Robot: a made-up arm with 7 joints.
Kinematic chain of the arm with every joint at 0, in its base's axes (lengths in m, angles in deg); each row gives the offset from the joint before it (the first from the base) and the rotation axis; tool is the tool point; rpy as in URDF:
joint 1: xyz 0 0 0.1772 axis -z
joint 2: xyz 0 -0.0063 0.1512 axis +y
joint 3: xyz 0 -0.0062 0.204 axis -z
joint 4: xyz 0 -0.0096 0.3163 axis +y
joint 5: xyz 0 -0.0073 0.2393 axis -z
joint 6: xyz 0 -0.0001 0.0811 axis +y
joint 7: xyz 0 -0.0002 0.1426 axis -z
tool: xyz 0 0 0 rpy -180 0 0
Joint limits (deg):
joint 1: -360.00..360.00
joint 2: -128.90..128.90
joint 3: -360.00..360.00
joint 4: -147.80..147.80
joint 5: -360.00..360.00
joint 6: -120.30..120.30
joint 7: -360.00..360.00
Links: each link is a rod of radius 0.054 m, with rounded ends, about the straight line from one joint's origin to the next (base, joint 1, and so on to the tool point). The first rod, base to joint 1, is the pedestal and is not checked.
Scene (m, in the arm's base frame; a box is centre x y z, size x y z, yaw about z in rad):
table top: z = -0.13
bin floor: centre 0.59 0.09 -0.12 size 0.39 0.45 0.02 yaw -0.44
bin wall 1: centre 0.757 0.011 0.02 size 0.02 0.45 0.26 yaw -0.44
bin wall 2: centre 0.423 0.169 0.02 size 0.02 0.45 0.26 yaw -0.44
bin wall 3: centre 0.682 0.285 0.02 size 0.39 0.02 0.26 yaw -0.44
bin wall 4: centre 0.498 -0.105 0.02 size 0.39 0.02 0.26 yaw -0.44
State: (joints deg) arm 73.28 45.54 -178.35 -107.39 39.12 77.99 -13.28
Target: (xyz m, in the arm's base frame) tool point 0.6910 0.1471 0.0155
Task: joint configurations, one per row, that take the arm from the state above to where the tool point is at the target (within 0.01 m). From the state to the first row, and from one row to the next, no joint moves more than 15 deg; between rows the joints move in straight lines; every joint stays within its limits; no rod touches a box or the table.
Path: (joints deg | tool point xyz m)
1: 60.25 48.94 -183.63 -104.55 40.09 76.72 -13.28 | 0.4192 -0.4974 0.4071
2: 47.22 52.33 -188.92 -101.72 41.06 75.44 -13.28 | 0.5513 -0.3730 0.3883
3: 34.19 55.73 -194.20 -98.88 42.02 74.17 -13.28 | 0.6448 -0.2155 0.3718
4: 21.17 59.13 -199.48 -96.04 42.99 72.89 -13.28 | 0.6924 -0.0377 0.3580
5: 8.14 62.53 -204.76 -93.21 43.96 71.62 -13.28 | 0.6910 0.1470 0.3467
6: 5.79 76.01 -200.97 -87.08 41.58 67.49 -13.28 | 0.7115 0.1463 0.1841
7: 3.44 89.49 -197.17 -80.95 39.20 63.37 -13.28 | 0.6910 0.1471 0.0155

